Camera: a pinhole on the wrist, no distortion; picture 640 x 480 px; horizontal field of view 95.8 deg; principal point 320.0 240.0 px. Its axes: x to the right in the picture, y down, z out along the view. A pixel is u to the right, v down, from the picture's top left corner.
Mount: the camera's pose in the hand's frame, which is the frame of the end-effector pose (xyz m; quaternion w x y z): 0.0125 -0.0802 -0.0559 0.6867 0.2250 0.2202 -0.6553
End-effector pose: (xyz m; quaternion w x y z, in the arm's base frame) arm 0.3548 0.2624 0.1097 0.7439 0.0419 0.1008 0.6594
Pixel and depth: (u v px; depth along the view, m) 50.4 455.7 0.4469
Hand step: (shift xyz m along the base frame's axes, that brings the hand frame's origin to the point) 0.1511 0.3663 0.5135
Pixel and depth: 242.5 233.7 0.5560
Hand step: 0.3835 -0.0055 0.4101
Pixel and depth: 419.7 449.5 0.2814
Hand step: 0.3575 0.1881 0.0300
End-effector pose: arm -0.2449 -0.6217 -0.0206 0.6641 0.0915 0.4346 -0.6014
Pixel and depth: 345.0 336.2 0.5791
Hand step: -0.2456 -0.5178 0.2702
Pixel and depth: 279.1 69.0 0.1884
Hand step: -0.0937 -0.0449 0.2042
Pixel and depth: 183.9 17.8 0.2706
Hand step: -0.0013 -0.0455 0.3371
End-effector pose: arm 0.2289 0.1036 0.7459 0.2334 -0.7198 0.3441 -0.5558
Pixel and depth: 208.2 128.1 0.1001
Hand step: 0.0670 0.0907 0.0493
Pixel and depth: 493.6 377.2 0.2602
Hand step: 0.1645 0.1207 0.3313
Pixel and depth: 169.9 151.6 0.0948
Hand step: 0.0677 0.0758 0.0460
